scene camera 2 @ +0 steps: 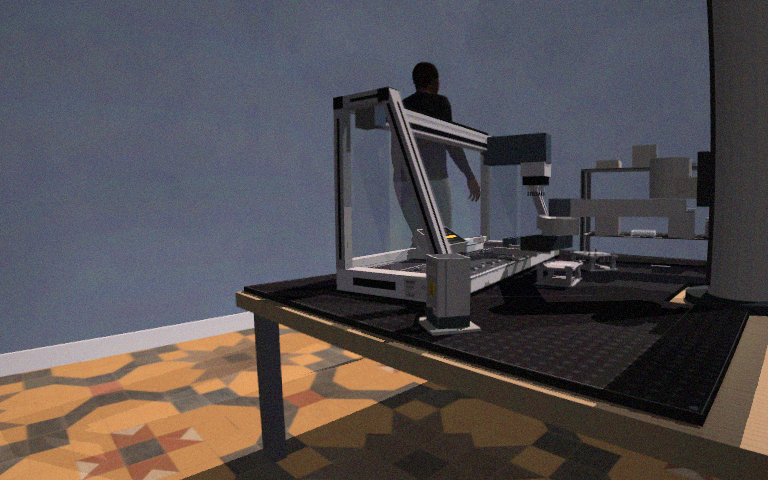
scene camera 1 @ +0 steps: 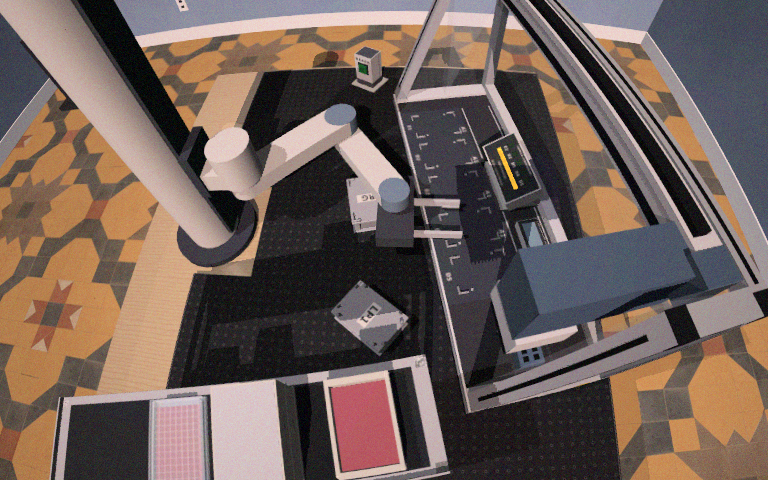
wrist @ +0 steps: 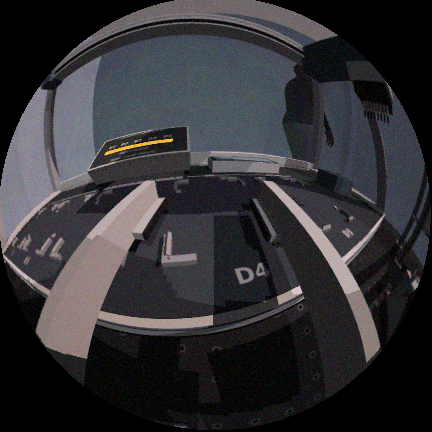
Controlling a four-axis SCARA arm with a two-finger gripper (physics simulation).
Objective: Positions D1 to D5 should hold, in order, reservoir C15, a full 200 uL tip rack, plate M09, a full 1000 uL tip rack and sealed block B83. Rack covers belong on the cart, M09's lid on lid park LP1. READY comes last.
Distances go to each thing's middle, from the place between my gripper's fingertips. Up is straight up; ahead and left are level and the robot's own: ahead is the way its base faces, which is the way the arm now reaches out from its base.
The red-topped labware piece (scene camera 1: 364, 430) is 49 cm to the right of my hand, 29 cm above it and 18 cm behind it. Also, from my hand: small device with green screen (scene camera 2: 458, 270) 63 cm to the left, 28 cm behind, 1 cm below.
